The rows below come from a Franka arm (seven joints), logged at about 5 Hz.
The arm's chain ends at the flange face. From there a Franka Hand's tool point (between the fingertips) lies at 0.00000 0.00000 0.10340 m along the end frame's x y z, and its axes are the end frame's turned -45 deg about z.
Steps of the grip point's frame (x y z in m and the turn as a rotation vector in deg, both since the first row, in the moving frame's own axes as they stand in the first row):
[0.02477, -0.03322, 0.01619, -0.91, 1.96, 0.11]
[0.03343, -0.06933, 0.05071, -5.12, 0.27, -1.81]
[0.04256, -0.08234, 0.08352, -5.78, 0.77, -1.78]
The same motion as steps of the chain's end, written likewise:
[-0.00964, -0.03967, 0.01626, 0.74, 2.03, 0.11]
[-0.03235, -0.07873, 0.05112, -3.43, 3.81, -1.81]
[-0.03657, -0.09457, 0.08405, -3.54, 4.63, -1.78]

